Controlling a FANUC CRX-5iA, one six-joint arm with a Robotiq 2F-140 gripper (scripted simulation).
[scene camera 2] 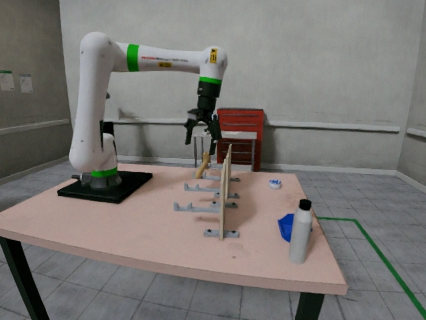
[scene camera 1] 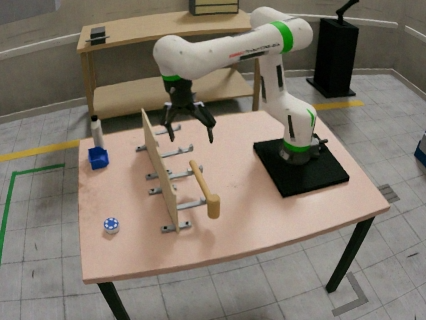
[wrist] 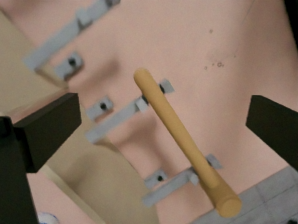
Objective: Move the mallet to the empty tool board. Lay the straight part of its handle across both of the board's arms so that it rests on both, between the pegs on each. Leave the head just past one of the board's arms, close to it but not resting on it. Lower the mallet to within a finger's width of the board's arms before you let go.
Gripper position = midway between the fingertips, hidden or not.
Note:
In view: my gripper [scene camera 1: 192,141], a wooden mallet [wrist: 220,196], a white bottle [scene camera 2: 302,224] and a tool board [scene camera 1: 166,188].
My gripper also shows in scene camera 2 [scene camera 2: 199,149] and in the wrist view [wrist: 163,109]. The wrist view misses the white bottle: it is out of frame.

